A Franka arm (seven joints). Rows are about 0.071 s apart.
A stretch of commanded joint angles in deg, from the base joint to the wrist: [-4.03 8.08 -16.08 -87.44 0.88 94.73 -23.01]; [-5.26 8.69 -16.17 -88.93 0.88 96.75 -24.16]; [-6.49 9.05 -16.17 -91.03 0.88 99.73 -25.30]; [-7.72 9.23 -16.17 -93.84 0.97 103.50 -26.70]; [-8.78 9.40 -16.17 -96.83 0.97 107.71 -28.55]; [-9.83 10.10 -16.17 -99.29 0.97 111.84 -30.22]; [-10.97 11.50 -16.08 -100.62 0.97 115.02 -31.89]
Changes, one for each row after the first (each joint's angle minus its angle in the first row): [-1.23 0.61 -0.09 -1.49 0.00 2.02 -1.15]; [-2.46 0.97 -0.09 -3.59 0.00 5.00 -2.29]; [-3.69 1.15 -0.09 -6.40 0.09 8.77 -3.69]; [-4.75 1.32 -0.09 -9.39 0.09 12.98 -5.54]; [-5.80 2.02 -0.09 -11.85 0.09 17.11 -7.21]; [-6.94 3.42 0.00 -13.18 0.09 20.29 -8.88]
